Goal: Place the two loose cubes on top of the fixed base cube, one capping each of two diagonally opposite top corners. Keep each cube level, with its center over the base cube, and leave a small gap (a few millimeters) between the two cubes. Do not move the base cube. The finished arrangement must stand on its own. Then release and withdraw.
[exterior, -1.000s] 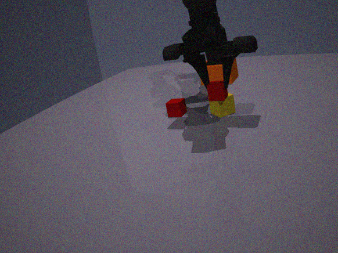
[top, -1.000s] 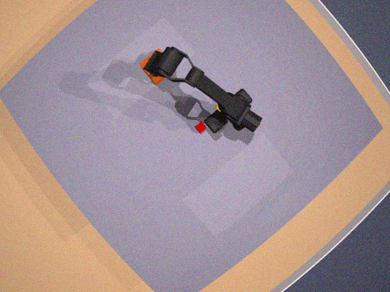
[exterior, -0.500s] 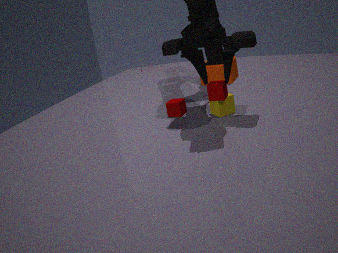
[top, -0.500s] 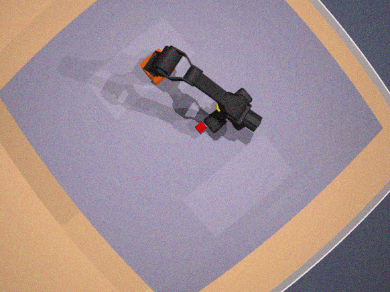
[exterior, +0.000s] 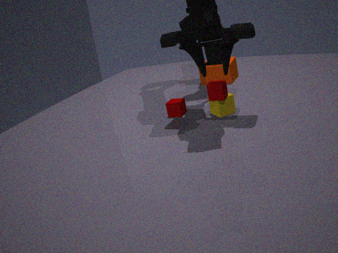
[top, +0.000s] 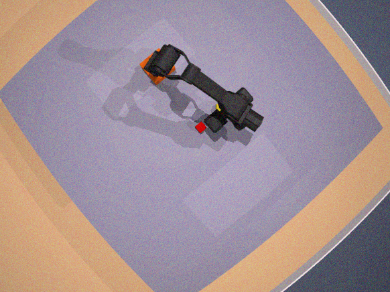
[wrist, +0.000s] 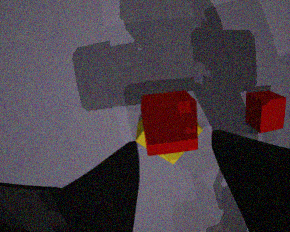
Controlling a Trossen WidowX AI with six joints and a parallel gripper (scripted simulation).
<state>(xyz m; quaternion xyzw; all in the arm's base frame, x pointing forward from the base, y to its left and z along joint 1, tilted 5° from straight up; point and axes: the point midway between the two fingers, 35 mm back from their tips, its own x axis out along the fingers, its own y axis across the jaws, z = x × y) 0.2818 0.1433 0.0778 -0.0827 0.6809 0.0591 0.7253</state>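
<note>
Now: the yellow base cube 7 cm below my gripper tip and 2 cm behind it.
</note>
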